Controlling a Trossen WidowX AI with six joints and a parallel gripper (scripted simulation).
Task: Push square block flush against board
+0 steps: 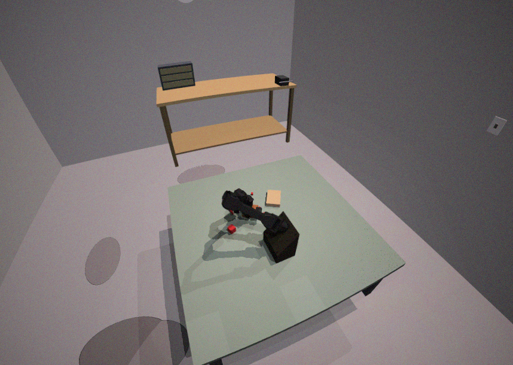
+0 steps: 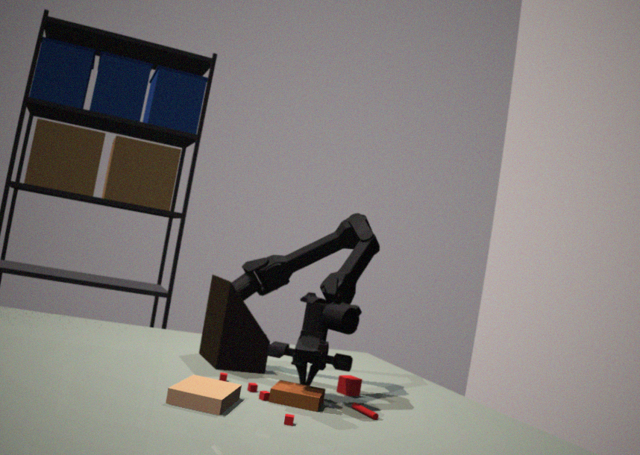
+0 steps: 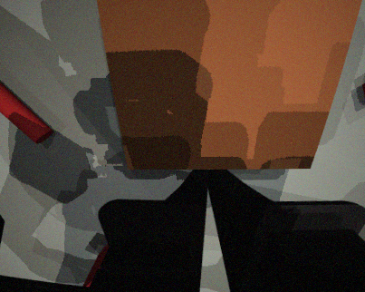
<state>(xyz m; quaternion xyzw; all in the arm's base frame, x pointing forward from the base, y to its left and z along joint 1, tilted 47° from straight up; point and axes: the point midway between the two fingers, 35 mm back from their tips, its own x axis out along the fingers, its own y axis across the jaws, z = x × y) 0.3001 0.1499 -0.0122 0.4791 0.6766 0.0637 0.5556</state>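
The board lies 260 mm to the right of my gripper tip, 80 mm ahead of it and 10 mm above it. From my gripper tip the other things lie so: square block (50 mm ahead, 40 mm to the right, 10 mm above); then red stick (130 mm ahead, 80 mm to the left); then red cube (140 mm to the left, 50 mm behind, 10 mm above).
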